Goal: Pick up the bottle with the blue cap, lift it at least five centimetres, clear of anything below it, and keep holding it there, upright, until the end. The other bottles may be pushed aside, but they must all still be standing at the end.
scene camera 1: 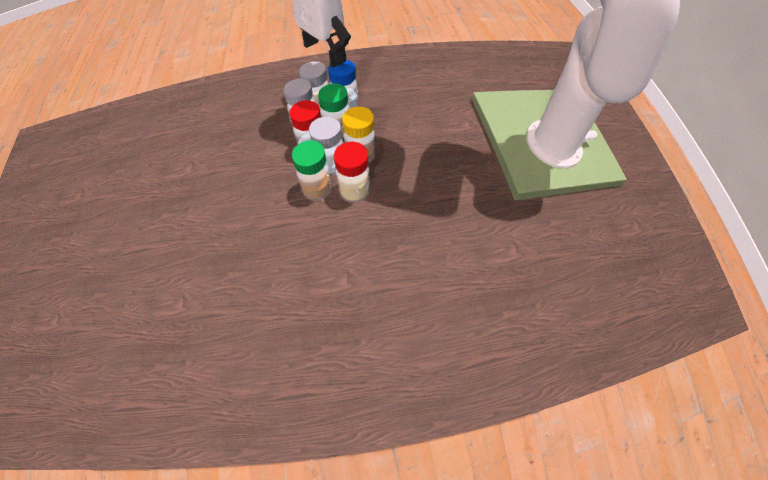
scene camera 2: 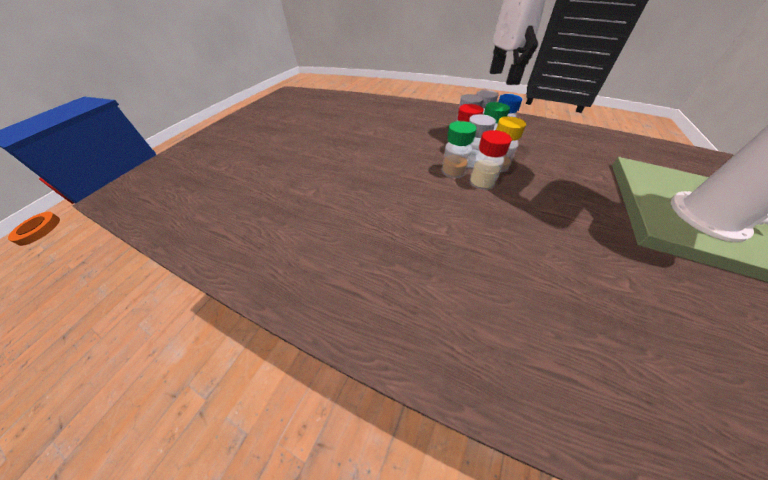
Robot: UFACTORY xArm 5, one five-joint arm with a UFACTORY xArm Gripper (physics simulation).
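Where they show: gripper, fingertip midpoint: (scene camera 1: pixel 324 54) (scene camera 2: pixel 503 78); arm's base, origin of the base link: (scene camera 1: pixel 554 144) (scene camera 2: pixel 707 216).
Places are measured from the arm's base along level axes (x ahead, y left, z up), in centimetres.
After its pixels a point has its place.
The bottle with the blue cap (scene camera 1: pixel 342 73) {y -22.0, x 38.7, z 8.0 cm} (scene camera 2: pixel 509 103) {y -21.2, x 38.8, z 7.5 cm} stands upright at the back right of a tight group. My gripper (scene camera 1: pixel 322 49) {y -24.6, x 41.4, z 11.8 cm} (scene camera 2: pixel 505 72) {y -24.6, x 41.4, z 11.8 cm} is open and empty, above and behind the group; in scene camera 2 a gap shows between its fingertips and the blue cap. A dark green-capped bottle (scene camera 1: pixel 333 97) {y -15.6, x 41.9, z 8.0 cm} (scene camera 2: pixel 496 110) {y -14.4, x 42.1, z 8.0 cm} stands in front of the blue one, and a grey-capped bottle (scene camera 1: pixel 313 73) {y -24.1, x 44.2, z 7.9 cm} (scene camera 2: pixel 487 95) {y -23.8, x 44.2, z 8.0 cm} stands to its left. The blue-capped bottle's lower body is mostly hidden.
Also upright are bottles with yellow (scene camera 1: pixel 357 122) {y -8.0, x 39.3, z 7.9 cm} (scene camera 2: pixel 511 127) {y -6.6, x 39.2, z 7.9 cm}, red (scene camera 1: pixel 351 159) {y -0.4, x 42.2, z 8.0 cm} (scene camera 2: pixel 495 143) {y 1.1, x 42.3, z 7.9 cm} and bright green (scene camera 1: pixel 309 157) {y -2.9, x 48.6, z 8.0 cm} (scene camera 2: pixel 461 133) {y -1.3, x 48.7, z 7.8 cm} caps, plus another red-capped and two greyish-capped ones. The arm's green base plate (scene camera 1: pixel 498 113) {y -10.6, x 8.3, z -0.1 cm} (scene camera 2: pixel 631 198) {y -2.3, x 12.7, z -0.7 cm} lies to the right.
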